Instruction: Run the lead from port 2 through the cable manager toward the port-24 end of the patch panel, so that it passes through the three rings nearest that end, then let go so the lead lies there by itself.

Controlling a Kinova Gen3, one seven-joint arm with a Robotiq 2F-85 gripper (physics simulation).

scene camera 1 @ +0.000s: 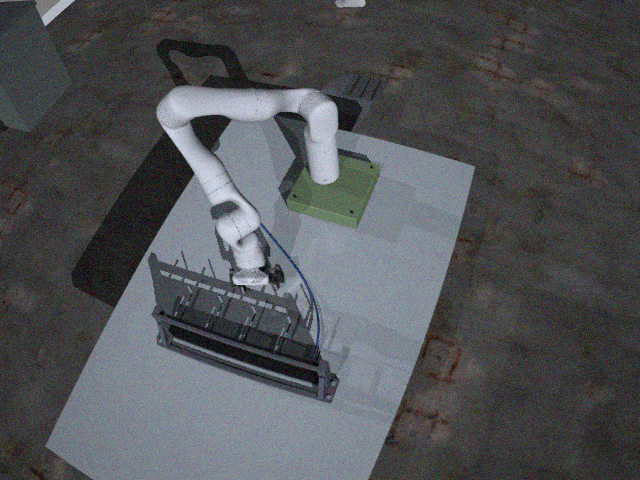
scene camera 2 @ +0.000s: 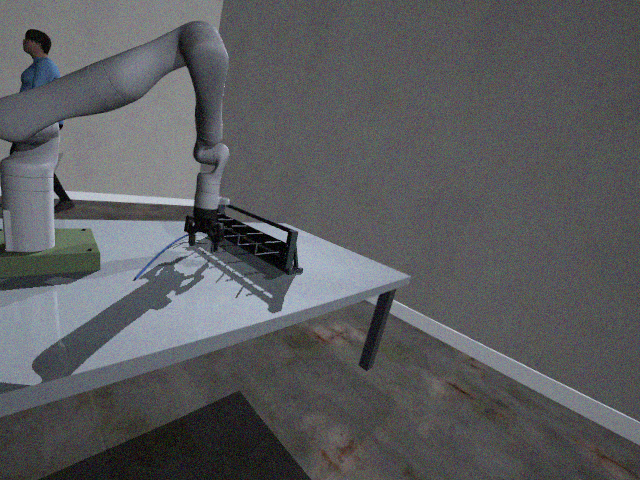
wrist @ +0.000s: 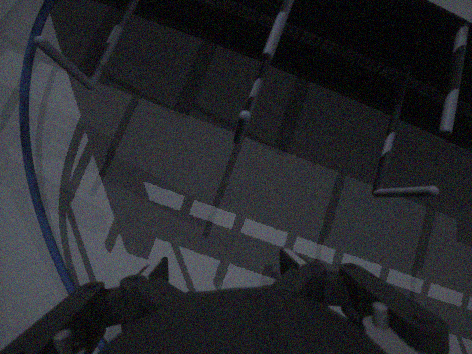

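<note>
The dark patch panel (scene camera 1: 328, 381) (scene camera 2: 291, 248) with its cable manager rings (scene camera 1: 251, 319) (wrist: 241, 116) stands on the grey table (scene camera 1: 413, 214) (scene camera 2: 318, 295). The blue lead (scene camera 1: 308, 286) (scene camera 2: 158, 254) (wrist: 64, 277) leaves the panel's right end in scene camera 1. It arcs back over the table behind the manager, and its free end lies on the table. My gripper (scene camera 1: 258, 281) (scene camera 2: 205, 229) (wrist: 225, 266) is open and empty. It hangs low just behind the middle rings, with the lead off to one side and not touching it.
The green mounting block (scene camera 1: 347, 200) (scene camera 2: 87, 250) under the arm's base sits at the back of the table. The table's edge and a leg (scene camera 2: 375, 329) lie beyond the panel's far end. The arm's shadow falls across the table.
</note>
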